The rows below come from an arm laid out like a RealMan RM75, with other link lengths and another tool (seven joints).
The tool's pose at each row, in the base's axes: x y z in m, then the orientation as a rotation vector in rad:
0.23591, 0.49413, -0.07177, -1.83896, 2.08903, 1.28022
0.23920, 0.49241, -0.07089, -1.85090, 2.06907, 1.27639
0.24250, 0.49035, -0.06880, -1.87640, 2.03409, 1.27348
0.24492, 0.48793, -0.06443, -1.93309, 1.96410, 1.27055
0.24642, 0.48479, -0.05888, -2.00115, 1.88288, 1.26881
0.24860, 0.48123, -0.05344, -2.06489, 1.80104, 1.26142
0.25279, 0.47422, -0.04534, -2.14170, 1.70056, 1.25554
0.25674, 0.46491, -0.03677, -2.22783, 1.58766, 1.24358
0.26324, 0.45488, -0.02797, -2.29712, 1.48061, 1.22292
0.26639, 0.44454, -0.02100, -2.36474, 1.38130, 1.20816
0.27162, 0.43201, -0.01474, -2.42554, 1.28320, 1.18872
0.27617, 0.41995, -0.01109, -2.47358, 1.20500, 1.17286
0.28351, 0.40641, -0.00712, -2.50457, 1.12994, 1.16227
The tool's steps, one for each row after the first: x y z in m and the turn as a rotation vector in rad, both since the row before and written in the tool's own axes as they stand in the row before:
-0.00005, -0.00222, -0.00310, 0.00061, -0.00104, -0.01649
-0.00044, -0.00158, -0.00410, -0.00361, 0.00112, -0.02900
-0.00121, 0.00035, -0.00541, -0.01273, 0.00699, -0.05807
-0.00117, 0.00182, -0.00618, -0.01909, 0.01158, -0.06645
-0.00091, 0.00131, -0.00667, -0.01564, 0.01173, -0.06631
-0.00013, 0.00168, -0.01138, -0.02394, 0.01563, -0.07904
0.00131, 0.00315, -0.01281, -0.02772, 0.02227, -0.08769
0.00192, 0.00187, -0.01460, -0.01757, 0.01884, -0.08238
0.00290, 0.00465, -0.01164, -0.02484, 0.02063, -0.07391
0.00526, 0.00457, -0.01323, -0.02128, 0.02047, -0.07225
0.00650, 0.00488, -0.01065, -0.01899, 0.01754, -0.05647
0.00810, 0.00448, -0.01293, -0.01232, 0.00723, -0.05307

